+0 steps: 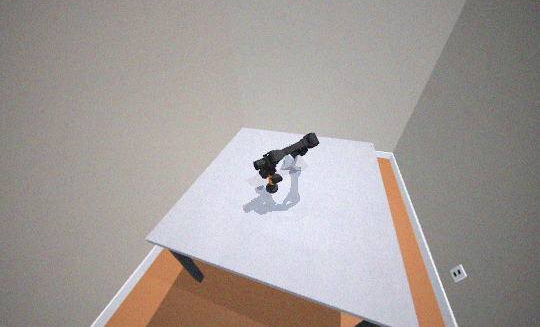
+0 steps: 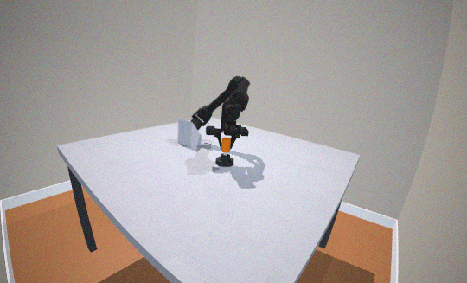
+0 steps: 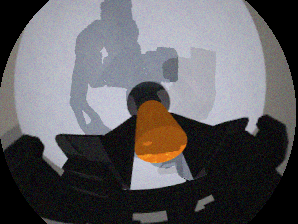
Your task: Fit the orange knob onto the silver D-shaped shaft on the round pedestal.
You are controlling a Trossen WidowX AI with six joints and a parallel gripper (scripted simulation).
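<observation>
Right now the orange knob is 30 mm above my gripper tip. Also, from my gripper tip: round pedestal (40 mm below).
</observation>
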